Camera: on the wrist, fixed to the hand. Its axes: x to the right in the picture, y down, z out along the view.
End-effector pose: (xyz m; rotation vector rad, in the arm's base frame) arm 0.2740 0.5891 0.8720 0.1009 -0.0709 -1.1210
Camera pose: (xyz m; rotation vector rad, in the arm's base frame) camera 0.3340 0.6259 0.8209 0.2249 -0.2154 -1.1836
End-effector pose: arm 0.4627 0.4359 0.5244 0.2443 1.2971 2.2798
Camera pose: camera 0.4249 0.3610 0.5475 0.3175 1.4495 2.0939
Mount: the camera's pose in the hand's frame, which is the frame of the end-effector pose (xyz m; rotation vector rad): -0.0075 0.0636 -0.0589 0.1705 -0.0570 -0.0669
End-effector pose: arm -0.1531 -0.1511 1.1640 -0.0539 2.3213 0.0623
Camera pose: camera -0.1946 -0.0911 1.2114 -0.0431 2.2573 -0.1656
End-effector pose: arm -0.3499 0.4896 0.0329 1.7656 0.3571 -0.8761
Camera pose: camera -0.2929 0.5208 0.0908 1.8894 0.3133 -1.0280
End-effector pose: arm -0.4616 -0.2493 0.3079 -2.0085 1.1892 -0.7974
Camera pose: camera -0.5416 -0.2795 0.2917 -1.9259 0.9921 -0.8396
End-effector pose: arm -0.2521 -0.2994 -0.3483 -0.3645 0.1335 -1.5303
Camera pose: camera -0.2103 -0.3008 -0.4246 -0.2787 -0.0543 -1.5830
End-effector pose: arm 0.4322 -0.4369 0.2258 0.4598 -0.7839 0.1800
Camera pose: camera 0.4440 -0.3532 0.2052 0.6540 -0.8112 0.1727
